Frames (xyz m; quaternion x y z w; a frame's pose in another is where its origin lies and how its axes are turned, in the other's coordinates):
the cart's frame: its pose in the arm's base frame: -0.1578 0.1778 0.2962 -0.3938 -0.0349 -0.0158 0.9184
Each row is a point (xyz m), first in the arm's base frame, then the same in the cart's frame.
Working: the arm's base frame: its pose in the cart's frame: 0.1349 0.1003 -0.3406 0.3938 0.0349 0.0158 0.9184

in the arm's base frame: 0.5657 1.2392 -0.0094
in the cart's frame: 0.6964 0.9933 0.5215
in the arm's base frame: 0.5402 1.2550 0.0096
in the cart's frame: 0.6724 0.9890 0.5473
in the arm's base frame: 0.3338 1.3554 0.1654
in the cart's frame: 0.4783 0.9340 0.7378
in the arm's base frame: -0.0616 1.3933 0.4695
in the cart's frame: 0.1073 0.7182 0.9947
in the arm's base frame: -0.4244 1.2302 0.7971
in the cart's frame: -0.2291 0.3486 1.1205
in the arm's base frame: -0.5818 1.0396 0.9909
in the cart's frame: -0.3709 0.0684 1.1238
